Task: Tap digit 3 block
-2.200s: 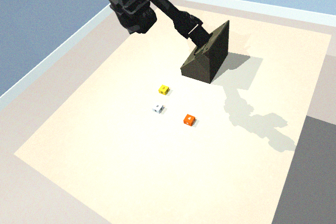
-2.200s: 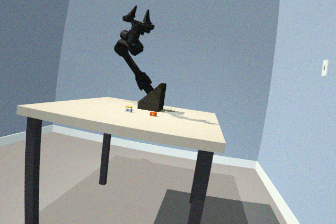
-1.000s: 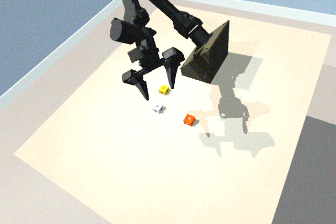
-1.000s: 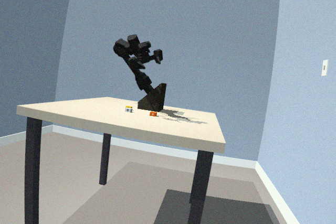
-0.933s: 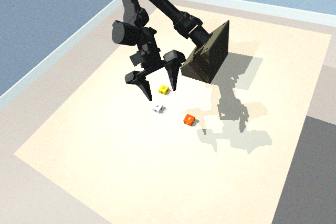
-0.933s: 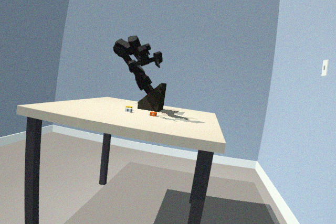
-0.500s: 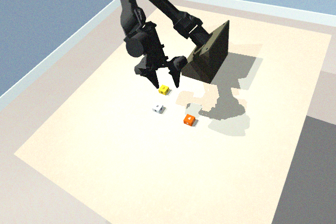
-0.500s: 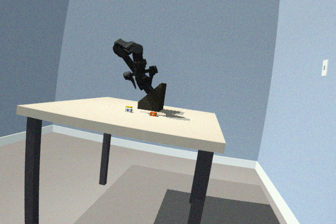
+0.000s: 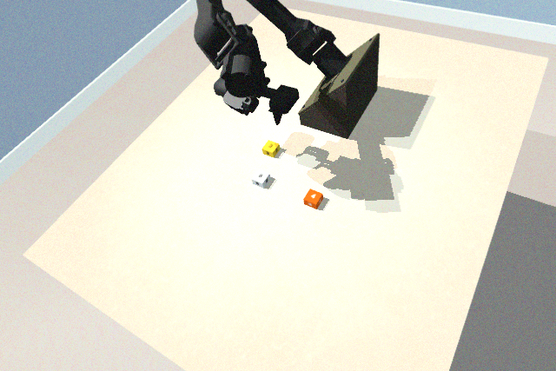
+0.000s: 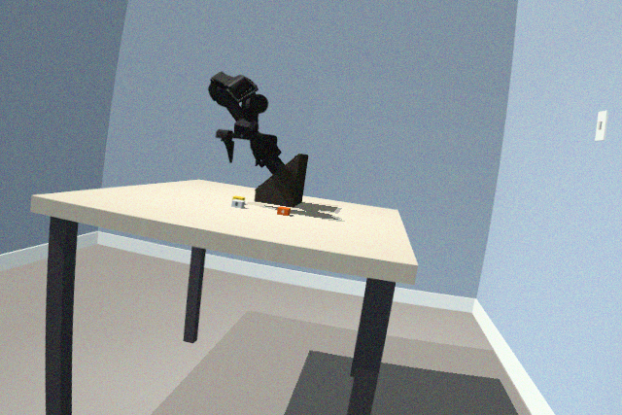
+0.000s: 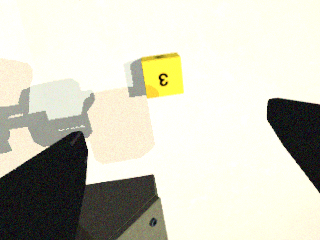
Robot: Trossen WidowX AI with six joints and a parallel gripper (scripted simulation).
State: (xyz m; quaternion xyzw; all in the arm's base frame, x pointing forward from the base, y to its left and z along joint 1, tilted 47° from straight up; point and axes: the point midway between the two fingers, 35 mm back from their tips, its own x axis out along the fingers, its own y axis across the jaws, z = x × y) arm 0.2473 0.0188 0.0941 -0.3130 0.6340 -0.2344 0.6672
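Now: gripper tip 1 cm past the yellow block and 11 cm above it. Also, from my gripper tip: white block (8 cm ahead, 3 cm to the left, 11 cm below); then orange block (7 cm ahead, 17 cm to the left, 11 cm below).
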